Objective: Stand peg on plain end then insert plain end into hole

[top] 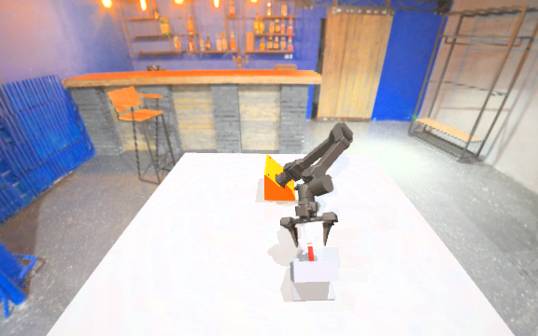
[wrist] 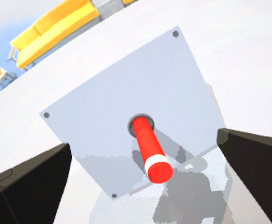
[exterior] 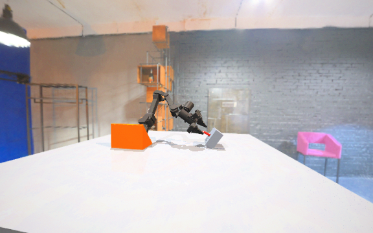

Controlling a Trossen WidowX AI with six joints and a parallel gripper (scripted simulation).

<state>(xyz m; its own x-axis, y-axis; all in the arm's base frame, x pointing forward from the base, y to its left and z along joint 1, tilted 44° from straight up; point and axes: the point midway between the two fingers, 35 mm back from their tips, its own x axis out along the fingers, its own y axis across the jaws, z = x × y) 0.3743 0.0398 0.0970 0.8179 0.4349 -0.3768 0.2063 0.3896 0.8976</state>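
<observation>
My gripper tip is 2 cm above the red peg. The rest, counted from my gripper tip: grey sloped panel (5 cm below, 5 cm ahead, 1 cm to the left).
</observation>
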